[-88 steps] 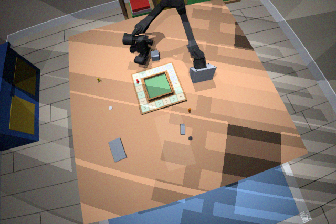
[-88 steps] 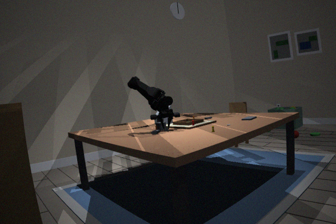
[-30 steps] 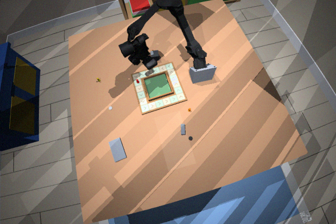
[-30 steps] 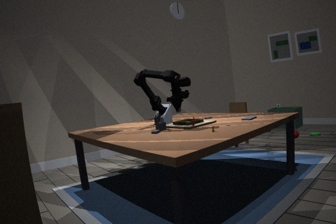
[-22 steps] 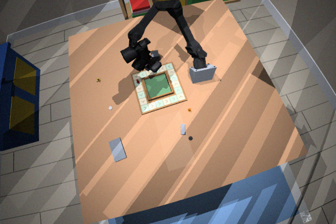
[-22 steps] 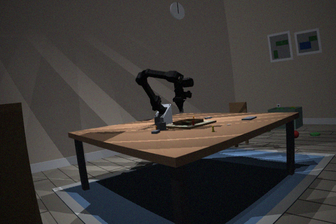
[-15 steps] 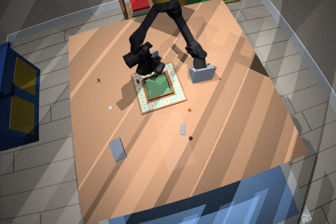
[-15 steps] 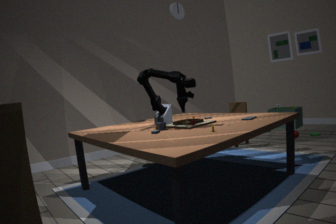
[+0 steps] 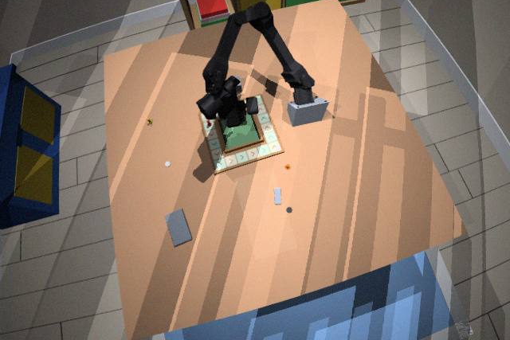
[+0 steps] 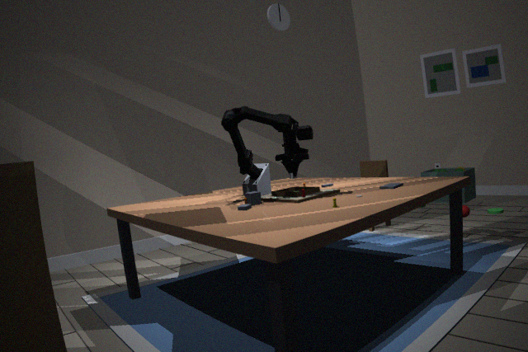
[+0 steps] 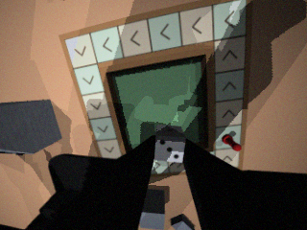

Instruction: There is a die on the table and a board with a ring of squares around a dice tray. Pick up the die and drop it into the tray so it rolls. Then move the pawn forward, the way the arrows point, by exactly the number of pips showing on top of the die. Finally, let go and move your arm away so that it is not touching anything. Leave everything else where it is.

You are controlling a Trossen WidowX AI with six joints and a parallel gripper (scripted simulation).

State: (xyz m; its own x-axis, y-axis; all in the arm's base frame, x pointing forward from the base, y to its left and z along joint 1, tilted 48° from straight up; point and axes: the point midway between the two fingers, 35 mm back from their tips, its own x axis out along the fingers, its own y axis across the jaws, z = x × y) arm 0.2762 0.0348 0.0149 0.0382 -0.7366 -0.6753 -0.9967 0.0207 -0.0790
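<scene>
Now: the red pawn 110 mm ahead of my gripper tip, 70 mm below it and 40 mm to the right of it. From my gripper tip the other things lie so: white die (right at my gripper tip); white disc (300 mm ahead, 100 mm to the left, 90 mm below); small grey block (300 mm to the left, 110 mm behind, 90 mm below).
</scene>
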